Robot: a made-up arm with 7 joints. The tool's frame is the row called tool. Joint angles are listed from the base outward.
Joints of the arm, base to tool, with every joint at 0 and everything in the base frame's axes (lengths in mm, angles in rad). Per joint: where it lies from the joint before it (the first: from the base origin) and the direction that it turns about. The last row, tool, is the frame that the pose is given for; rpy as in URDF.
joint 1: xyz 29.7 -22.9 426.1 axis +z
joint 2: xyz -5.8 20.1 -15.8 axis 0 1 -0.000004
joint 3: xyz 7.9 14 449.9 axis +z
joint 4: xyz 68.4 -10.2 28.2 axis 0 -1 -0.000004
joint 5: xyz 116.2 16.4 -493.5 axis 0 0.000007 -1
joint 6: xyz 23.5 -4.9 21.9 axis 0 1 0.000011
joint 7: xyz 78.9 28.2 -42.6 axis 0 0.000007 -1
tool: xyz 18.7 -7 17.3 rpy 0.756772 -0.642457 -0.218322
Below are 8 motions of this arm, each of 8 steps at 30 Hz.
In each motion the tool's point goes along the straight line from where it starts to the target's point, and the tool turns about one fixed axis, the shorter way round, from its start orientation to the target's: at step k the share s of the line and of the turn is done. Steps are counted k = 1, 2, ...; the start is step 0. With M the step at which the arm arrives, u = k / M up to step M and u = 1 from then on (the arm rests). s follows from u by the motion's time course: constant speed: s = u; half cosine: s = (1 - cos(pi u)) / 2; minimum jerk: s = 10 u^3 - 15 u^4 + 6 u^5.
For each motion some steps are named. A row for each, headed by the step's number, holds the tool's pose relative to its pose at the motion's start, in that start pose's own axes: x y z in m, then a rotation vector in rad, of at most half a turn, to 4 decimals.
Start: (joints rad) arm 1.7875 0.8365 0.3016 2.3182 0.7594 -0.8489 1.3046
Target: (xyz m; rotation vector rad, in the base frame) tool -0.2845 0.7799 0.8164 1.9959 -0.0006 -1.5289
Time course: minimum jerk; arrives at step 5
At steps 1, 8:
1: -0.0009 -0.0001 0.0044 -0.0106 0.0032 -0.0013
8: -0.0150 -0.0024 0.0753 -0.1829 0.0558 -0.0232

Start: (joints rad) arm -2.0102 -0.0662 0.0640 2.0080 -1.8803 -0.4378 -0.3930
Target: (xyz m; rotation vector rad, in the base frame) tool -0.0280 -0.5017 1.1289 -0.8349 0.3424 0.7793
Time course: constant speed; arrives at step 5
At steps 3, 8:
3: -0.0170 0.0238 -0.0311 0.0053 -0.0552 -0.0618
8: -0.0283 0.0396 -0.0518 0.0088 -0.0921 -0.1030

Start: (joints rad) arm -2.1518 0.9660 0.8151 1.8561 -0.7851 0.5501 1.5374
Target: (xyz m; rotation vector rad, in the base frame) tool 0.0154 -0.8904 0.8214 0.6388 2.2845 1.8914
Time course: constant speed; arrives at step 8
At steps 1, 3, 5, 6, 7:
1: 0.0098 0.0269 0.0135 0.0330 -0.0201 -0.0352
3: 0.0295 0.0807 0.0405 0.0989 -0.0603 -0.1055
5: 0.0492 0.1344 0.0675 0.1648 -0.1005 -0.1759
6: 0.0590 0.1613 0.0810 0.1978 -0.1206 -0.2111
7: 0.0689 0.1882 0.0945 0.2307 -0.1407 -0.2462

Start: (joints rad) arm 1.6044 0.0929 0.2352 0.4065 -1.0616 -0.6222 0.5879
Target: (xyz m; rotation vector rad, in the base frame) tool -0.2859 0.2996 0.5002 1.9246 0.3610 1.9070
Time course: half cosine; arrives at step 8
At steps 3, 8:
3: -0.0114 0.0108 -0.0210 -0.0265 0.0337 -0.0420
8: -0.0370 0.0350 -0.0680 -0.0859 0.1092 -0.1360

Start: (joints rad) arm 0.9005 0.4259 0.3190 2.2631 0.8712 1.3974 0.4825
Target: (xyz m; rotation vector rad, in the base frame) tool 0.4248 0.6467 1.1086 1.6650 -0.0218 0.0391
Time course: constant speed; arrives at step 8
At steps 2, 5, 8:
2: 0.0137 0.0028 0.0072 -0.0318 -0.0255 -0.0059
5: 0.0343 0.0070 0.0179 -0.0795 -0.0637 -0.0148
8: 0.0549 0.0112 0.0287 -0.1272 -0.1020 -0.0237

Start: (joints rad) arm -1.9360 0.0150 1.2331 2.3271 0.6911 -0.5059 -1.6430
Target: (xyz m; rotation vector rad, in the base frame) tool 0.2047 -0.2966 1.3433 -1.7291 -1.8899 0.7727
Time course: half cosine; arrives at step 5
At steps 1, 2, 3, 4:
1: -0.0060 0.0008 0.0030 -0.0097 0.0015 -0.0103
2: -0.0217 0.0030 0.0109 -0.0351 0.0053 -0.0372
3: -0.0412 0.0057 0.0207 -0.0665 0.0101 -0.0705
4: -0.0569 0.0079 0.0285 -0.0919 0.0139 -0.0974

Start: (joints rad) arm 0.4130 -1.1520 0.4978 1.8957 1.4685 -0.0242 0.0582
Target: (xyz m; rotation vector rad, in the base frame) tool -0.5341 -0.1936 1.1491 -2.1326 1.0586 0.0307
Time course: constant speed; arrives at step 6
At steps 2, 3, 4, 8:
2: 0.0267 0.0292 -0.0150 0.0400 -0.0437 -0.0037
3: 0.0401 0.0437 -0.0225 0.0599 -0.0655 -0.0055
4: 0.0534 0.0583 -0.0300 0.0799 -0.0874 -0.0073
8: 0.0801 0.0875 -0.0450 0.1199 -0.1311 -0.0110

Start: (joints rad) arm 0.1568 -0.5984 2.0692 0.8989 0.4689 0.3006 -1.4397
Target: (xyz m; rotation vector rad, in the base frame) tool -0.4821 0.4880 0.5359 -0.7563 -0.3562 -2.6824
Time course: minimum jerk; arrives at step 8
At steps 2, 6, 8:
2: 0.0005 -0.0005 0.0015 -0.0058 -0.0089 -0.0026
6: 0.0047 -0.0042 0.0131 -0.0502 -0.0770 -0.0228
8: 0.0053 -0.0047 0.0146 -0.0560 -0.0859 -0.0255

